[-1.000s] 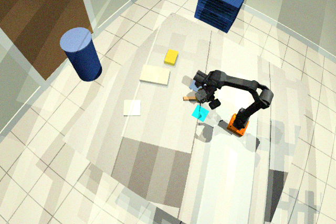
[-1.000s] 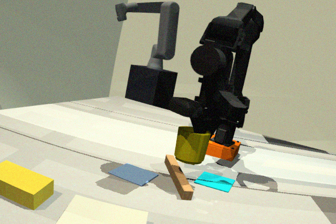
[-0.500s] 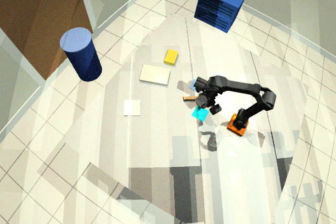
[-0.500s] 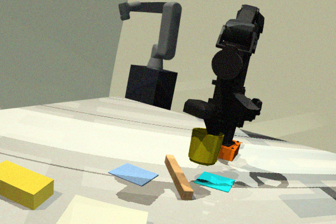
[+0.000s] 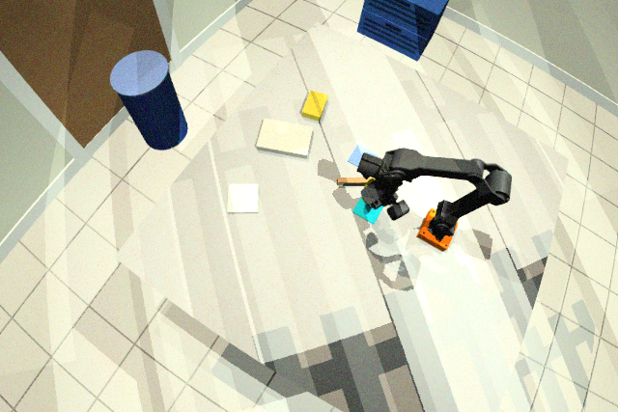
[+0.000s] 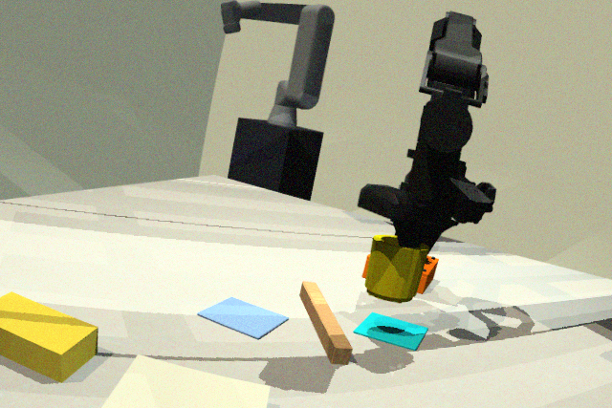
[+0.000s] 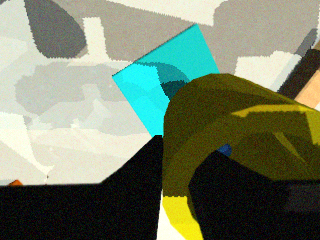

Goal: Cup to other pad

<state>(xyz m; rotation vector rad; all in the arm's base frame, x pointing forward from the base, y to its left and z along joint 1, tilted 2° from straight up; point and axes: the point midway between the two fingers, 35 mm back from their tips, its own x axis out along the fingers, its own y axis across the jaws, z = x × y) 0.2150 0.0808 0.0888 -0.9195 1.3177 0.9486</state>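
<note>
My gripper tip is 9 cm above the cyan pad and 1 cm short of it. Also, from my gripper tip: pale blue pad 14 cm to the right, 14 cm ahead, 9 cm below; wooden bar 8 cm below, 8 cm ahead, 7 cm to the right; yellow cup 2 cm ahead, 1 cm to the right.
</note>
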